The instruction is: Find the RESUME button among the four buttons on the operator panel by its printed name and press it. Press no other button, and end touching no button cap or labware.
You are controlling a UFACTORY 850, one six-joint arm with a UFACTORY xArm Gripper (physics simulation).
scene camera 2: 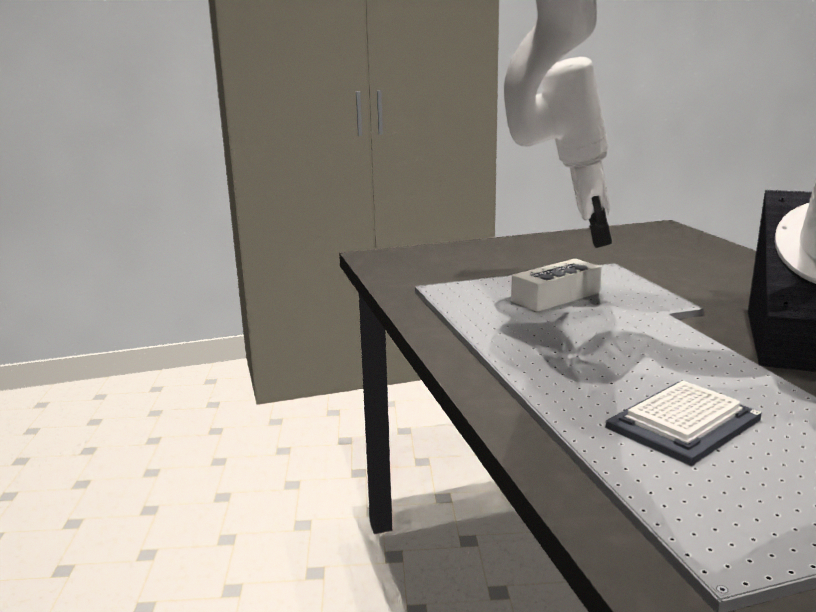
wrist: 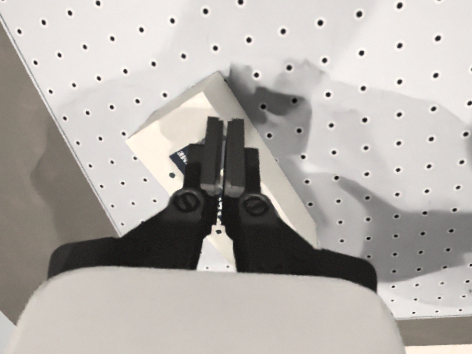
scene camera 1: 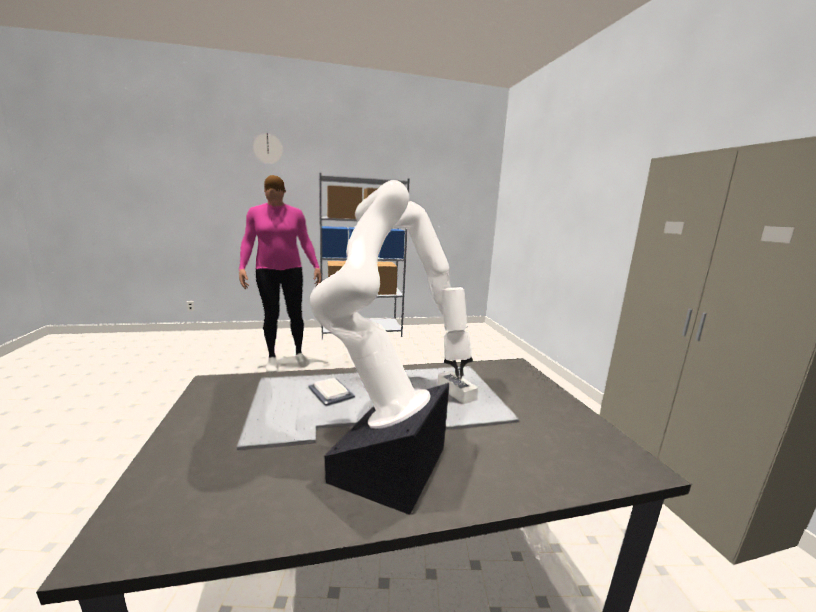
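Note:
The operator panel (scene camera 1: 466, 393) (scene camera 2: 541, 295) (wrist: 185, 117) is a cream box on the perforated board. In the wrist view it lies slanted beneath my gripper (scene camera 1: 458, 375) (scene camera 2: 601, 246) (wrist: 225, 119), whose fingers are shut with nothing between them. In the scene camera 2 view the fingertips are above the panel's right end, apart from it. A dark label (wrist: 181, 157) with part of its print, ending in "ME", shows left of the fingers in the wrist view. The fingers hide the button caps there; in the scene camera 2 view the dark caps (scene camera 2: 561, 270) are too small to read.
A dark holder (scene camera 1: 342, 397) (scene camera 2: 692, 453) bears a cream well plate (scene camera 1: 330, 388) (scene camera 2: 685, 409) on the perforated board (scene camera 1: 273, 428) (scene camera 2: 659, 490) (wrist: 350, 100). The black robot base (scene camera 1: 395, 467) (scene camera 2: 781, 322) stands beside the board. A person stands beyond the table.

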